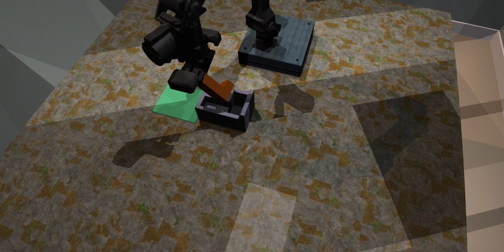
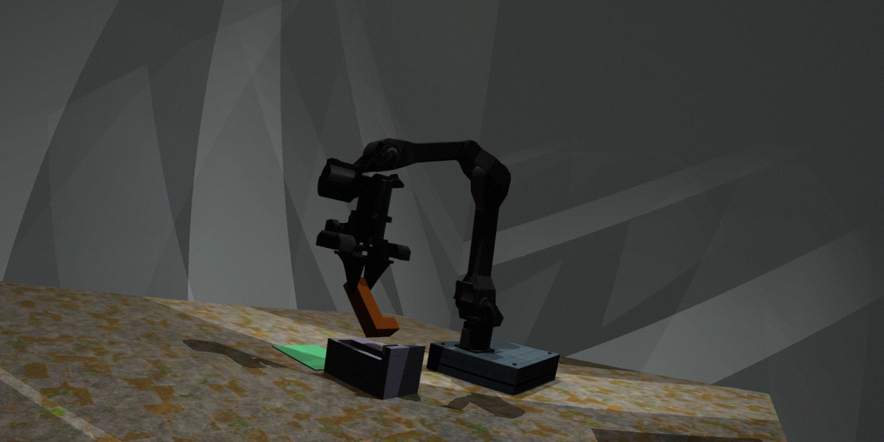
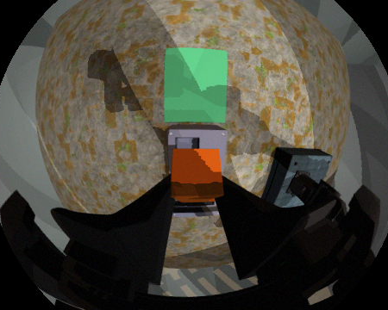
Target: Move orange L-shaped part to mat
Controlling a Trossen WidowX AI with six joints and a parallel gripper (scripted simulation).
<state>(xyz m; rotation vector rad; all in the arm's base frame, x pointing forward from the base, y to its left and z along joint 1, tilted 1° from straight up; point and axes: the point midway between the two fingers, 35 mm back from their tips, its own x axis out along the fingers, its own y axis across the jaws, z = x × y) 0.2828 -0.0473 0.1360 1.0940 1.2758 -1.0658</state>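
Right now the green mat is 10 mm ahead of my gripper tip, 100 mm to the right of it and 170 mm below it. From my gripper tip the other things lie so: orange L-shaped part 20 mm behind, 30 mm to the left, 30 mm below.
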